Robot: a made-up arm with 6 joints.
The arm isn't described. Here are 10 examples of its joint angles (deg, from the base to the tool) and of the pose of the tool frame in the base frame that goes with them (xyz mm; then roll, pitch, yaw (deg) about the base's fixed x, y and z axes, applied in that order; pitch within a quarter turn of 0, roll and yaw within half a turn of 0).
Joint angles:
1: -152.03 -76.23 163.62 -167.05 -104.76 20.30
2: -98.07 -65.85 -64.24 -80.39 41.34 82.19
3: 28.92 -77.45 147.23 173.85 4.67 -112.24
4: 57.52 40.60 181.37 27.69 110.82 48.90
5: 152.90 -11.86 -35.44 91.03 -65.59 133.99
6: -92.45 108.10 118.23 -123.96 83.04 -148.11
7: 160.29 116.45 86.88 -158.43 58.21 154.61
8: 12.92 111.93 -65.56 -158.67 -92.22 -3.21
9: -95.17 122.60 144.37 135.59 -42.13 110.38
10: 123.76 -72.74 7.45 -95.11 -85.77 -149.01
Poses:
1: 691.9 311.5 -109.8 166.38 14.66 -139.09
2: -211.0 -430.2 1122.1 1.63 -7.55 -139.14
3: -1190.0 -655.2 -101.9 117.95 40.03 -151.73
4: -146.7 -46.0 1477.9 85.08 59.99 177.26
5: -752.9 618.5 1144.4 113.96 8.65 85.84
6: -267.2 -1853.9 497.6 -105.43 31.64 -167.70
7: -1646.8 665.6 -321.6 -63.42 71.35 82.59
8: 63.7 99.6 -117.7 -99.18 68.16 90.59
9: -265.5 -1746.7 755.2 139.10 -46.06 -137.74
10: 165.2 -654.7 1751.7 158.82 -5.04 -141.92
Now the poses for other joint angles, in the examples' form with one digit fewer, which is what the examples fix.
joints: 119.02 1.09 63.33 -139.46 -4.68 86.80
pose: -286 490 2481 46.0 -65.6 126.4
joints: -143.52 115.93 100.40 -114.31 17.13 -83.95
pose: -1658 -1150 30 -167.2 21.9 -160.3
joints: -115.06 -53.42 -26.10 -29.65 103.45 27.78
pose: -135 -29 1762 117.1 -40.1 103.9
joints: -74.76 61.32 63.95 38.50 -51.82 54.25
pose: 400 -1892 1034 -104.4 35.9 -111.9
